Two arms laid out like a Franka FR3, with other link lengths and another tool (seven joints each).
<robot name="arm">
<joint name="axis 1" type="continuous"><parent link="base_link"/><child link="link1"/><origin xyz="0.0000 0.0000 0.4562" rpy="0.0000 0.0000 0.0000"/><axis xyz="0 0 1"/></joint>
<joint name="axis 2" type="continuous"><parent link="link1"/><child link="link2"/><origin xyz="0.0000 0.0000 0.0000" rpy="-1.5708 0.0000 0.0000"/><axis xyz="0 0 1"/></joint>
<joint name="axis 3" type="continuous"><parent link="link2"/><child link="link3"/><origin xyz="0.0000 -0.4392 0.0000" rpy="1.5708 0.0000 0.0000"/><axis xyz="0 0 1"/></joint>
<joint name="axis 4" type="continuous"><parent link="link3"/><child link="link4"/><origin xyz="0.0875 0.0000 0.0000" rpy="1.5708 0.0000 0.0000"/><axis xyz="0 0 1"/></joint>
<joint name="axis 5" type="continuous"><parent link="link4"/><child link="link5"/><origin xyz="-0.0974 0.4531 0.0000" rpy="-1.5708 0.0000 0.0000"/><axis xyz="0 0 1"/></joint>
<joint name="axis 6" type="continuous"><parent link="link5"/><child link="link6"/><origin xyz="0.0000 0.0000 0.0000" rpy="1.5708 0.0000 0.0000"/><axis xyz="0 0 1"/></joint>
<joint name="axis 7" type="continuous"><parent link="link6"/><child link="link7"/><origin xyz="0.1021 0.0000 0.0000" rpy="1.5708 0.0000 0.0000"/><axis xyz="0 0 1"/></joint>
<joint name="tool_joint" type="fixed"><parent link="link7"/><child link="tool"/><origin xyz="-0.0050 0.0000 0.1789" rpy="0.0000 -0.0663 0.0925"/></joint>
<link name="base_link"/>
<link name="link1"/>
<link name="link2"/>
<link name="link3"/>
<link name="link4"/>
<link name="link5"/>
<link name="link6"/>
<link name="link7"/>
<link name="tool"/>
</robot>
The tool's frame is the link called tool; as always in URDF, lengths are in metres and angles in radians. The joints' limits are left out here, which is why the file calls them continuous.
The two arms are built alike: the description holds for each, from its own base.
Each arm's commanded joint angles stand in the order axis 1, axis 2, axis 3, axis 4, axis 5, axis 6, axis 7.
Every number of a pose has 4 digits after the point.
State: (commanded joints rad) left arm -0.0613 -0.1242 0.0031 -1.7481 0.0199 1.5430 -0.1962; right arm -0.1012 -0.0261 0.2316 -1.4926 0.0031 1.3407 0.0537
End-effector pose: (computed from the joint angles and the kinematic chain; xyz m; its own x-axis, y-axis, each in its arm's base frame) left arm 0.5717 -0.0305 0.7899 0.9884 0.0476 -0.1442 0.0441 -0.9986 -0.0278; right arm 0.5852 0.0800 0.8515 0.9816 -0.0182 -0.1898 -0.0144 -0.9997 0.0212
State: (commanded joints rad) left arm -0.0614 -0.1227 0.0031 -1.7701 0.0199 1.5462 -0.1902; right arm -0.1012 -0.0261 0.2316 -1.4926 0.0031 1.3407 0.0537
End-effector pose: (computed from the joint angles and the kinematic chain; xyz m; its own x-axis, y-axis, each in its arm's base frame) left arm 0.5701 -0.0305 0.7775 0.9855 0.0417 -0.1643 0.0374 -0.9989 -0.0292; right arm 0.5852 0.0800 0.8515 0.9816 -0.0182 -0.1898 -0.0144 -0.9997 0.0212
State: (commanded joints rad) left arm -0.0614 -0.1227 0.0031 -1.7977 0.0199 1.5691 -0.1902; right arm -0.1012 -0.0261 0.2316 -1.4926 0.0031 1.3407 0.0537
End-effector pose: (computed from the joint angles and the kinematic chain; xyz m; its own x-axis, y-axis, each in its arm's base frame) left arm 0.5708 -0.0306 0.7644 0.9848 0.0413 -0.1689 0.0368 -0.9989 -0.0296; right arm 0.5852 0.0800 0.8515 0.9816 -0.0182 -0.1898 -0.0144 -0.9997 0.0212
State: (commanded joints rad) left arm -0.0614 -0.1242 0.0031 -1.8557 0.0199 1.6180 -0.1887; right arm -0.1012 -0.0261 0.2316 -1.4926 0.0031 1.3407 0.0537
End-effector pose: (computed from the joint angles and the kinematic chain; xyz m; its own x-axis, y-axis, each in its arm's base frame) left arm 0.5708 -0.0307 0.7378 0.9835 0.0389 -0.1765 0.0341 -0.9990 -0.0301; right arm 0.5852 0.0800 0.8515 0.9816 -0.0182 -0.1898 -0.0144 -0.9997 0.0212
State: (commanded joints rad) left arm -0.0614 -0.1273 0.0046 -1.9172 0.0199 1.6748 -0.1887; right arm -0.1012 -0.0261 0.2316 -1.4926 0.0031 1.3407 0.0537
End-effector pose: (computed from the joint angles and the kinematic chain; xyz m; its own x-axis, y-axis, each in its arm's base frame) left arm 0.5697 -0.0299 0.7107 0.9832 0.0392 -0.1781 0.0344 -0.9990 -0.0298; right arm 0.5852 0.0800 0.8515 0.9816 -0.0182 -0.1898 -0.0144 -0.9997 0.0212
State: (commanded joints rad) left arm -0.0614 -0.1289 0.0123 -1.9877 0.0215 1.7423 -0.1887; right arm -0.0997 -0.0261 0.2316 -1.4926 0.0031 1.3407 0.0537
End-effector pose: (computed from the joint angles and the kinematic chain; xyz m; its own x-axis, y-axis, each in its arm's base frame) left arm 0.5676 -0.0251 0.6787 0.9827 0.0450 -0.1795 0.0403 -0.9987 -0.0301; right arm 0.5851 0.0809 0.8515 0.9817 -0.0167 -0.1898 -0.0129 -0.9997 0.0212
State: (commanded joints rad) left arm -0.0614 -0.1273 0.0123 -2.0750 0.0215 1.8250 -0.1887; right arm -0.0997 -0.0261 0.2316 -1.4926 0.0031 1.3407 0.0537
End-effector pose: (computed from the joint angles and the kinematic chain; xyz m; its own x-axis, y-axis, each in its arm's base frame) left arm 0.5622 -0.0251 0.6373 0.9817 0.0433 -0.1856 0.0384 -0.9988 -0.0301; right arm 0.5851 0.0809 0.8515 0.9817 -0.0167 -0.1898 -0.0129 -0.9997 0.0212
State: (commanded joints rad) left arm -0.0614 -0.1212 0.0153 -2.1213 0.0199 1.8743 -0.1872; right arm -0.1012 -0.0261 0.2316 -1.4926 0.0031 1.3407 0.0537
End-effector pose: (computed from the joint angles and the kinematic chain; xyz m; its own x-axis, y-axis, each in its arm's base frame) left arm 0.5598 -0.0237 0.6130 0.9810 0.0441 -0.1889 0.0395 -0.9988 -0.0280; right arm 0.5852 0.0800 0.8515 0.9816 -0.0182 -0.1898 -0.0144 -0.9997 0.0212
